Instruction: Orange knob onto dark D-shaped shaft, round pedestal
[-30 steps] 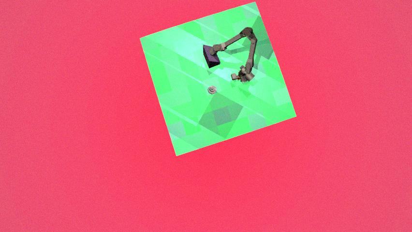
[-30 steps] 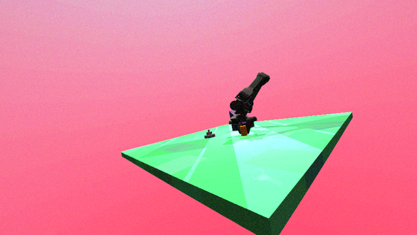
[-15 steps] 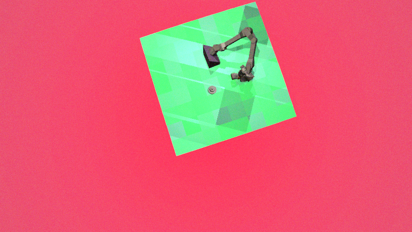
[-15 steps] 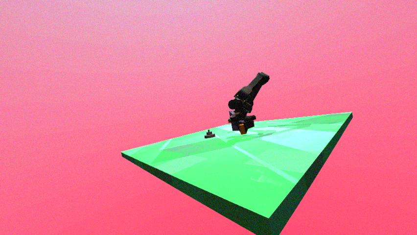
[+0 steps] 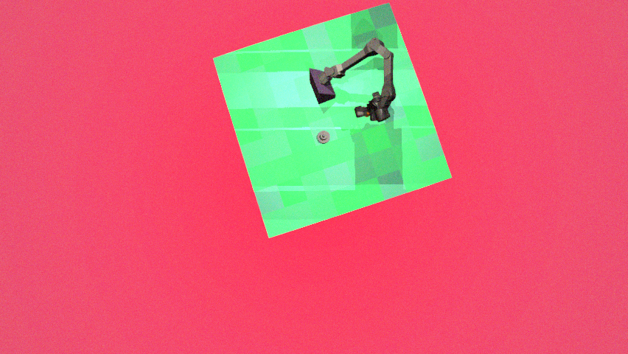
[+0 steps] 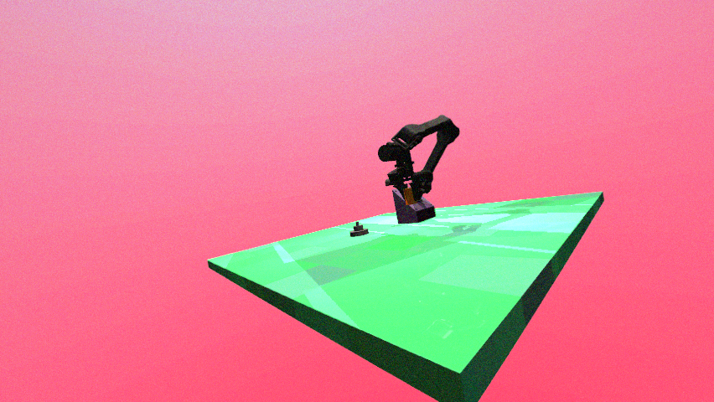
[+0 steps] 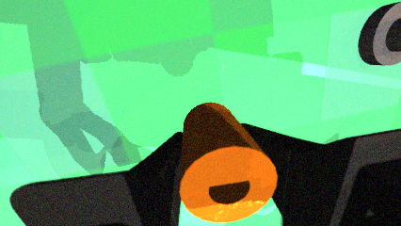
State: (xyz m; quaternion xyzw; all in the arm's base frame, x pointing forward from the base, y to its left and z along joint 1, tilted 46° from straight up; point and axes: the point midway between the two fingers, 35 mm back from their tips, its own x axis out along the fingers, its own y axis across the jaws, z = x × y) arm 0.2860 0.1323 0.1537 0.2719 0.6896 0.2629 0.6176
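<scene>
Now: gripper tip 40 mm short of the dark pedestal, 290 mm to the left of it and 80 mm above it. The rest, counted from my gripper tip: orange knob (20 mm above).
</scene>
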